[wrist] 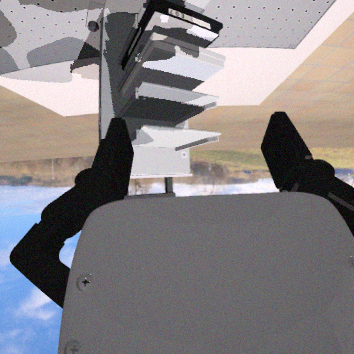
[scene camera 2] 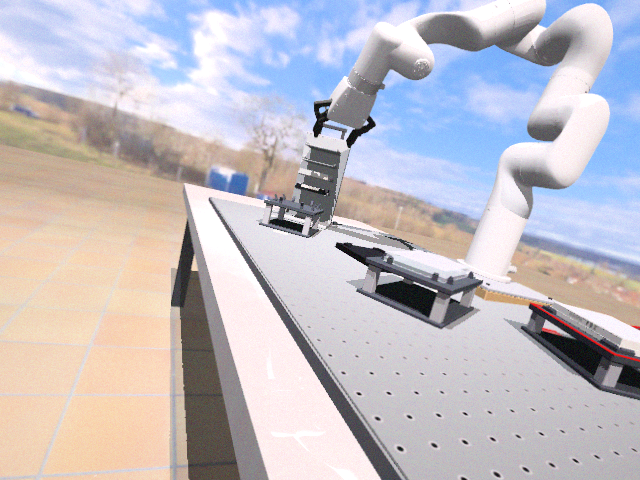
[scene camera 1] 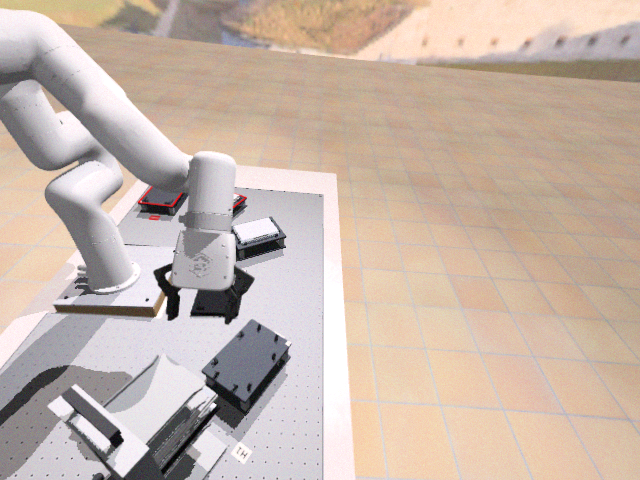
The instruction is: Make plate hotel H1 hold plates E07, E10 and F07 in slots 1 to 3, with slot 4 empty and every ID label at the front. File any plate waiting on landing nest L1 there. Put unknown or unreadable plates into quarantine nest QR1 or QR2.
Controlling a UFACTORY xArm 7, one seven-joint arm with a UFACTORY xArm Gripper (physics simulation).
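Frame: origin at the arm's base, x ahead, y left, z up, level; centimetres.
Where they show: gripper, fingertip midpoint: (wrist: 197,131) (scene camera 2: 331,139) (scene camera 1: 200,320); arm's base, origin of the base link: (scene camera 2: 481,272) (scene camera 1: 115,277).
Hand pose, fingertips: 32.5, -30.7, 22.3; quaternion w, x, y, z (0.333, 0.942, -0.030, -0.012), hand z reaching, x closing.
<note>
Things, the pixels of their top centre, and the offset from my fingertips, as dx, dy, dz. "spot": a spot on its surface instead.
- black plate, surface spot: (wrist: 210,37) spot: +2.2, -9.0, -13.2
- dark nest, surface spot: (scene camera 2: 400,306) spot: +10.5, +54.2, -23.8
- dark four-post nest, middle of its top: (scene camera 1: 248,351) (scene camera 2: 298,198) +7.0, +4.4, -16.7
- second red-rimmed nest, middle of its top: (scene camera 1: 164,191) -31.7, +72.3, -19.7
- flat black piece, surface spot: (scene camera 2: 359,251) spot: -0.2, +26.1, -23.1
Plate hotel H1 (scene camera 1: 138,448) (scene camera 2: 338,180) (wrist: 111,65) stands with its H1 tag (scene camera 1: 241,452) beside it. In the wrist view a black plate (wrist: 210,37) with a blurred front label is in its lowest slot. A white plate (wrist: 175,67) lies in the slot above. The two upper slots look empty. My gripper (scene camera 1: 201,316) (scene camera 2: 333,138) (wrist: 197,131) is open and empty, high above the table, with the hotel beyond its fingers. A white plate (scene camera 1: 256,230) (scene camera 2: 426,264) rests on a dark nest (scene camera 1: 261,249) (scene camera 2: 400,306). A red-rimmed nest (scene camera 2: 573,338) holds another white plate (scene camera 2: 594,322).
A dark four-post nest (scene camera 1: 249,356) (scene camera 2: 293,207) with a bare top stands beside the hotel. A second red-rimmed nest (scene camera 1: 161,196) with a dark top is at the far left. A flat black piece (scene camera 1: 205,304) (scene camera 2: 359,251) lies beyond the white plate's nest. Nest names are unreadable.
</note>
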